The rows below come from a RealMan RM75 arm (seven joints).
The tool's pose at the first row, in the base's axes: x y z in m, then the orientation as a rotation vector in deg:
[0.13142, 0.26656, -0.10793, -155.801, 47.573, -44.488]
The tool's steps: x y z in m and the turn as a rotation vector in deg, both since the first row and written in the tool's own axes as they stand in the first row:
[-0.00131, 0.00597, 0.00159, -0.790, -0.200, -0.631]
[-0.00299, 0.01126, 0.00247, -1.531, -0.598, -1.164]
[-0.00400, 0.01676, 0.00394, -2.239, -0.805, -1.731]
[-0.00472, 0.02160, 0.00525, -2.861, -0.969, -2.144]
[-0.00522, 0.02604, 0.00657, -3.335, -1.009, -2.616]
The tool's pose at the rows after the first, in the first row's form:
[0.12858, 0.26243, -0.11177, -156.916, 47.192, -44.165]
[0.12541, 0.25905, -0.11495, -157.958, 46.861, -43.543]
[0.12293, 0.25514, -0.11841, -158.960, 46.501, -43.203]
[0.12088, 0.25160, -0.12140, -159.784, 46.297, -42.909]
[0.11918, 0.24826, -0.12417, -160.496, 45.949, -42.837]

